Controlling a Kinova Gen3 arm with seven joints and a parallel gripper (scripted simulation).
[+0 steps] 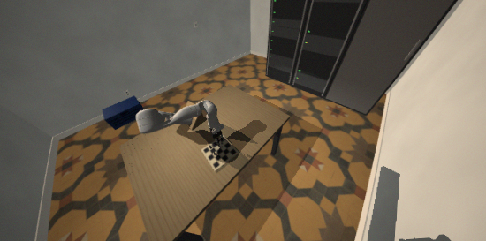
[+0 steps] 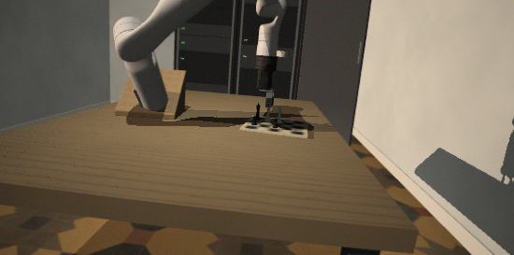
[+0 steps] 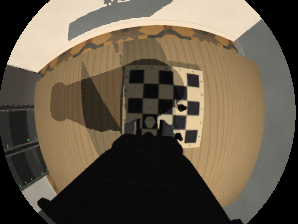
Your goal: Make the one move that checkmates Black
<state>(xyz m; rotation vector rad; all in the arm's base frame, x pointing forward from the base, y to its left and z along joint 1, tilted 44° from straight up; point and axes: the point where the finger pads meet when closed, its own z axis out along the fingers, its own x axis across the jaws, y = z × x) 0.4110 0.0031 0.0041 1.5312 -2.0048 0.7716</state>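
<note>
Now: hand 40 mm short of the white piece, 10 mm to the left of it and 40 mm above it. The rest, counted from my hand: tall black piece: 40 mm behind, 10 mm to the left, 40 mm below; chessboard: 30 mm ahead, 50 mm to the right, 80 mm below.
</note>
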